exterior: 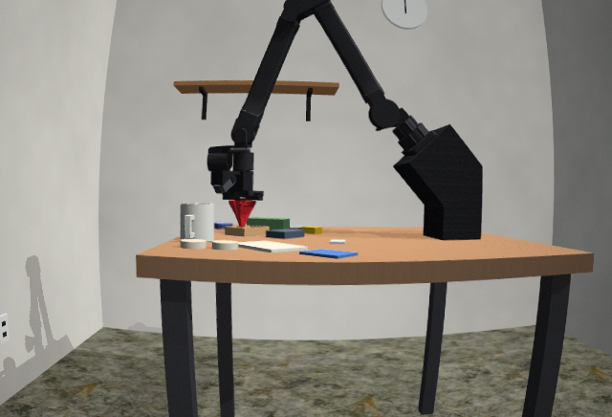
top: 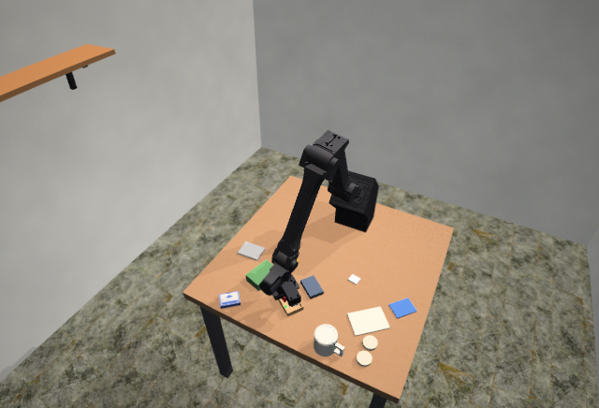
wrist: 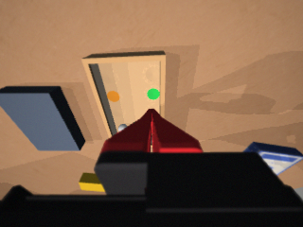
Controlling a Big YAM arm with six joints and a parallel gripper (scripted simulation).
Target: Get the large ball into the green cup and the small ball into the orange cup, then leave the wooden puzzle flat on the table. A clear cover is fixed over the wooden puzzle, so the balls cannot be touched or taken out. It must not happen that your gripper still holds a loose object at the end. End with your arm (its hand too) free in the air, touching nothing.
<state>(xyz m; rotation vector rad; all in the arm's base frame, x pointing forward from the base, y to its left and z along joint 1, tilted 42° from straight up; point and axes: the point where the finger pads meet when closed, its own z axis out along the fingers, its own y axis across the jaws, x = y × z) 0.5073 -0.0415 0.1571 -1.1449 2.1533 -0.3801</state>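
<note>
My hand is 2 cm past the wooden puzzle, 2 cm above it and 1 cm to the right of it. From my hand the other things lie so: yellow block 19 cm behind, 9 cm to the right, 2 cm below; then dark blue block 12 cm behind, 5 cm to the left, 2 cm below; then green block 15 cm to the right, 6 cm behind, 1 cm below.
</note>
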